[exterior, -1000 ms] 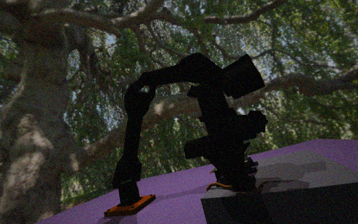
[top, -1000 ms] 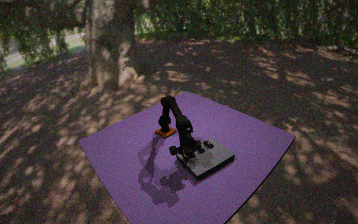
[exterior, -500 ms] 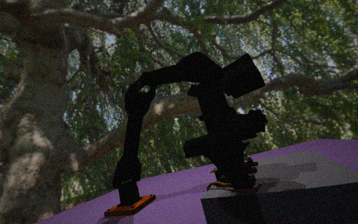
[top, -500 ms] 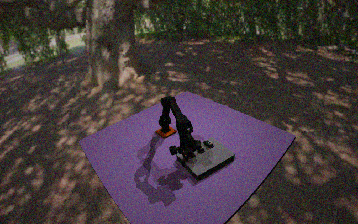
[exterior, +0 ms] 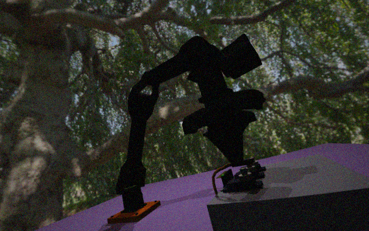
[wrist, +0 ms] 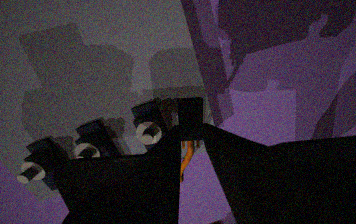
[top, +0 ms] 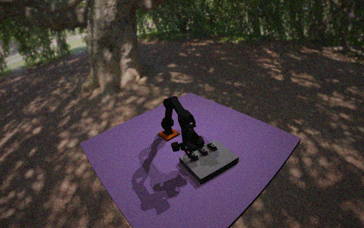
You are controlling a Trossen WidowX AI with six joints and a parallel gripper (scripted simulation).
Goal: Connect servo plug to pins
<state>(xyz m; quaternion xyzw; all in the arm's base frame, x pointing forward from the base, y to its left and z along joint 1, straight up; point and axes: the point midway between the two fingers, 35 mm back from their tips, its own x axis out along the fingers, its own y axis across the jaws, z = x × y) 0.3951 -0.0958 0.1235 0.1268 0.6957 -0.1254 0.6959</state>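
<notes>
Now: the bright green band 9 cm to the left of my gripper tip, 6 cm behind it and 3 cm below it. Also, from my gripper tip: black servo motor 12 cm to the left, 6 cm below, 1 cm behind; grey printed holder 11 cm to the left, 10 cm ahead, 8 cm below.
</notes>
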